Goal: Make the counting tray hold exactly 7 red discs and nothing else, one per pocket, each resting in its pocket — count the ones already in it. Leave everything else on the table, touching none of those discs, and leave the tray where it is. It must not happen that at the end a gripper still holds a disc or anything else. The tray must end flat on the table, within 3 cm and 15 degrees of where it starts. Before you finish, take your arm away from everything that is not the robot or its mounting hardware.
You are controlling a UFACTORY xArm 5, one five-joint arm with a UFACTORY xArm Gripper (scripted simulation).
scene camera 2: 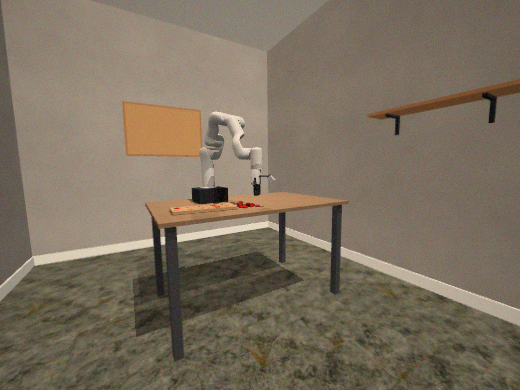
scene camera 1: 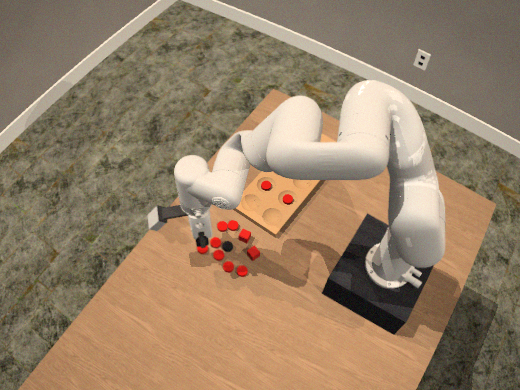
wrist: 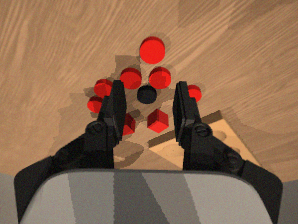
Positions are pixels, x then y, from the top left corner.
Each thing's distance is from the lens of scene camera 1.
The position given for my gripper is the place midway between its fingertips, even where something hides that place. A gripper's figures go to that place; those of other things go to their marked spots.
my gripper [scene camera 1: 201, 236]: 127 cm
wooden counting tray [scene camera 1: 266, 209]: 138 cm
